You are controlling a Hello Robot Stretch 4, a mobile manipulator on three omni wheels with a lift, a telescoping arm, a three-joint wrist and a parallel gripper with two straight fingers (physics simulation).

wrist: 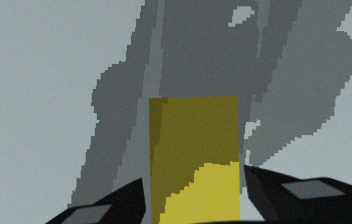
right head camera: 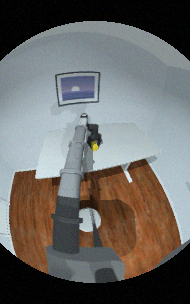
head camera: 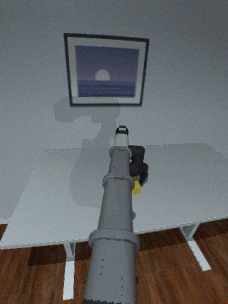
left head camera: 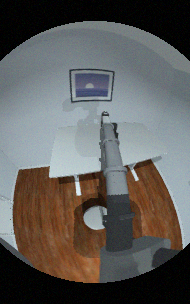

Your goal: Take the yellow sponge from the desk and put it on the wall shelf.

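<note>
The yellow sponge point(head camera: 136, 187) point(right head camera: 95, 146) point(wrist: 195, 135) is on the white desk point(head camera: 55, 200) point(left head camera: 65, 155) point(right head camera: 130, 142) point(wrist: 45, 100), partly in shadow. In the head camera view the arm hides part of it. My gripper point(wrist: 194, 187) is open in the wrist view, with one dark finger on each side of the sponge's near part and a narrow gap at each side. The sponge's near end runs out of the bottom of that view. I cannot tell how high the fingertips are above the desk. The wall shelf does not show in these views.
A framed sunset picture point(head camera: 107, 70) point(left head camera: 92, 85) point(right head camera: 77, 88) hangs on the wall behind the desk. My telescoping arm point(head camera: 116, 210) point(left head camera: 114, 170) point(right head camera: 74, 170) reaches over the desk. A round white object point(left head camera: 94, 218) point(right head camera: 90, 220) is on the wooden floor below the arm.
</note>
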